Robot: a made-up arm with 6 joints.
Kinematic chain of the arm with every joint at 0, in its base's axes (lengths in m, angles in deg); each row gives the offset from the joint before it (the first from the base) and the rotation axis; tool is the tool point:
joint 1: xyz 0 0 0.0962 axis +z
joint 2: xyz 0 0.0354 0 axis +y
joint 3: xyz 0 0 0.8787 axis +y
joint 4: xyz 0 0 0.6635 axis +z
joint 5: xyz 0 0 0 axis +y
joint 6: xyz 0 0 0.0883 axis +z
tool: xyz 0 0 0
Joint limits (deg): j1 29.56..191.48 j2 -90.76..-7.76 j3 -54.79..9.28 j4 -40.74..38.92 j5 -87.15..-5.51 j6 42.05..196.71
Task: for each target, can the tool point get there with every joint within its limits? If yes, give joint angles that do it. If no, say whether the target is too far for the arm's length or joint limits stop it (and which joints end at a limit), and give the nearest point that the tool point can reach.
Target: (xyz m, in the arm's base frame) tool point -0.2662 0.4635 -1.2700
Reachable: no: joint limits stop it (at a limit: joint 1, joint 2, joint 3, joint 5) | nearest point -1.0642 -0.5306 -0.5135 | short by 1.482 m
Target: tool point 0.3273 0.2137 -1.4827
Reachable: no: joint limits stop it (at a limit: joint 1, joint 2, joint 3) | nearest point 1.1772 0.2148 -0.5285 | short by 1.278 m
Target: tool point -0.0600 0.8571 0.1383
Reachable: no: joint limits stop it (at a limit: joint 1, joint 3, joint 4, joint 5) | nearest point 1.2268 0.2696 0.5692 | short by 1.479 m
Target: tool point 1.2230 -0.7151 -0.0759
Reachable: yes | joints 152.90 -75.95 -42.15 -30.34 -80.97 172.17
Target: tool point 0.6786 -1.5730 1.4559
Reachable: no: too far | nearest point 0.5059 -1.1728 1.1099 | short by 0.557 m
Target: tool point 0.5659 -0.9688 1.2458
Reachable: yes | joints 122.66 -38.28 -9.32 -12.57 -34.92 65.92
